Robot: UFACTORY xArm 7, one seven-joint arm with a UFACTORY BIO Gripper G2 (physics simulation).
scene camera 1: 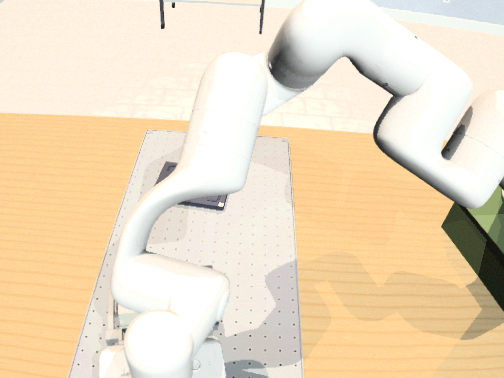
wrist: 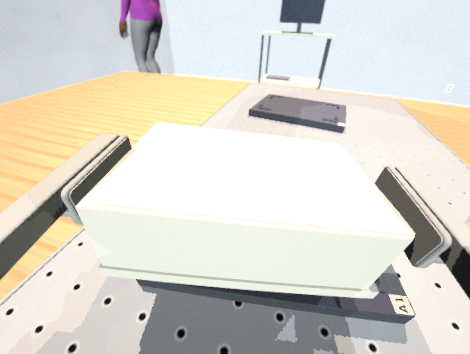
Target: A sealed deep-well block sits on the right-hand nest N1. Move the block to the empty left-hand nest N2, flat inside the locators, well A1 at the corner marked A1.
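Places are measured from the arm's base along level axes (x ahead, y left, z up), in millimetres.
Pixels of known places: end effector, tool point: [wrist: 252, 192].
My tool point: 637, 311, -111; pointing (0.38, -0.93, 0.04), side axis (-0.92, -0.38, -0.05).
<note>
Behind a point stands the place of what it marks, as x, y, z.
The pale, white-topped deep-well block [wrist: 245, 240] {631, 330, -117} [scene camera 1: 128, 320] {674, 351, -127} is between the two finger pads of my gripper [wrist: 256, 195] {637, 311, -111}, which is shut on its short sides. The block looks level. A dark nest [wrist: 394, 286] {553, 278, -175} lies below it, mostly hidden; its near right corner, with the A1 label [wrist: 402, 304] {549, 288, -175}, sticks out to the right of the block. The block appears slightly above this nest and offset to the left. Its seating against the locators is hidden. The other dark nest [wrist: 300, 111] {676, -2, -175} [scene camera 1: 204, 201] {641, 23, -175} lies farther back with its corner locators showing in the wrist view. Which nest is N1 or N2 cannot be read.
Both nests are on a grey perforated plate [scene camera 1: 260, 215] {519, 22, -187} [wrist: 425, 165] {495, 74, -187} on the wooden table [scene camera 1: 345, 200] {337, -85, -200} [wrist: 165, 100] {984, 13, -200}. A green open-topped bin [scene camera 1: 462, 235] {83, -3, -163} stands at the right. A person [wrist: 145, 30] and a small stand with a monitor [wrist: 300, 10] are in the background.
</note>
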